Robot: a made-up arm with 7 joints.
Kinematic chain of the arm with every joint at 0, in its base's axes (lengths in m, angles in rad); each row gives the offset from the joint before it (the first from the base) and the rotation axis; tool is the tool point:
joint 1: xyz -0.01 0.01 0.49 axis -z
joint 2: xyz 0 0.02 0.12 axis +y
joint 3: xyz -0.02 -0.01 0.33 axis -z
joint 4: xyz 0 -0.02 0.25 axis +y
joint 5: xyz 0.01 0 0.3 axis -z
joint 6: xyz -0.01 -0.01 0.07 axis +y
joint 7: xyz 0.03 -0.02 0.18 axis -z
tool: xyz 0 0.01 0.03
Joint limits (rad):
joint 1: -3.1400..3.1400
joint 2: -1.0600..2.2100
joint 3: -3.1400..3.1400
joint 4: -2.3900..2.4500
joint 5: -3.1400..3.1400
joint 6: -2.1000..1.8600
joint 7: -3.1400..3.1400
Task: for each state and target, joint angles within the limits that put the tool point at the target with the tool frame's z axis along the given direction. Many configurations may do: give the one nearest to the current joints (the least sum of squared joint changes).
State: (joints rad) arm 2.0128 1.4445 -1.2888 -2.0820 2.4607 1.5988 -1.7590
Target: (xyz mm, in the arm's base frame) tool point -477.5 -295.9 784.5 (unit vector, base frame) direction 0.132 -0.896 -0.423
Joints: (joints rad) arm 2.3199 0.7190 -2.0733 -1.8070 1.5837 1.8600 -1.7418
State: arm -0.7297 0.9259 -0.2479 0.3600 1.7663 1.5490 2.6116
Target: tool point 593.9 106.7 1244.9 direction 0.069 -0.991 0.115
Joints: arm -0.4455 0.7210 -0.0095 0.4124 1.8528 1.8600 2.5853
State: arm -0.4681 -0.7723 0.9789 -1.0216 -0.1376 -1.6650 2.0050
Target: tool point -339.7 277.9 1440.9 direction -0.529 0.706 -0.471
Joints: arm -0.2990 -0.0284 1.1828 -0.5251 0.0265 -1.5266 2.0026
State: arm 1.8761 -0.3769 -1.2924 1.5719 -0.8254 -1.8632 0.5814
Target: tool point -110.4 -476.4 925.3 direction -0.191 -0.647 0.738
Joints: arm 2.2774 0.4863 -0.8221 2.4449 0.0472 -2.1000 0.6858
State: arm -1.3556 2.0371 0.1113 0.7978 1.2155 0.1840 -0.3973
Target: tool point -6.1 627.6 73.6 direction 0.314 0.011 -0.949
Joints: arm -1.7266 1.5673 0.0071 1.4797 1.1749 0.3372 -0.3841
